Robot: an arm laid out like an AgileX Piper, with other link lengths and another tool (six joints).
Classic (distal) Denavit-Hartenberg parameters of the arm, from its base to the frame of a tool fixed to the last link. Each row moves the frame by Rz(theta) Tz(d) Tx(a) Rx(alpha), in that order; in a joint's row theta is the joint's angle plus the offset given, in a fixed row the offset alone. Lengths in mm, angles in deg.
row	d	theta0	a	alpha
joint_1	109.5	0	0	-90
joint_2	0	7.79	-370.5	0
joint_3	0	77.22	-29	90
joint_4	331	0	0	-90
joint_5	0	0	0	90
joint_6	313.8	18	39.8	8.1
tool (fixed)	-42.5	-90	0	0
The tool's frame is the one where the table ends.
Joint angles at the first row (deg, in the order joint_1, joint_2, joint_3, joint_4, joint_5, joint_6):
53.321 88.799 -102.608 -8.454 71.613 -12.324
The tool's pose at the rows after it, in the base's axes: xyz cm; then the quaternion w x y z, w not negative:
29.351 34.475 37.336 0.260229 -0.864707 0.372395 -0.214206
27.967 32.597 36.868 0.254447 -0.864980 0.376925 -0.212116
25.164 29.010 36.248 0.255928 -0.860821 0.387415 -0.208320
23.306 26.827 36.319 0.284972 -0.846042 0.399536 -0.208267
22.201 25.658 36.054 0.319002 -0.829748 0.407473 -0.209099
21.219 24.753 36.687 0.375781 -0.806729 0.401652 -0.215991
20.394 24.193 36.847 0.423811 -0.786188 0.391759 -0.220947
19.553 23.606 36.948 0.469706 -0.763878 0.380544 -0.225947
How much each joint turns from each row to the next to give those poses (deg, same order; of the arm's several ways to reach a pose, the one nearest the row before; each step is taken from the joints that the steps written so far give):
-0.001 -4.155 4.365 -0.107 0.106 1.449
0.001 -3.361 3.987 -0.108 0.120 0.589
0.000 -7.305 7.783 0.004 -0.520 1.440
-0.001 -6.725 6.480 0.001 -3.146 2.063
0.001 -5.465 5.979 -0.062 -4.561 1.857
-0.001 -6.531 6.166 0.061 -6.705 0.592
-0.001 -5.442 5.769 0.250 -6.436 0.070
0.003 -5.325 5.631 0.184 -6.314 0.003

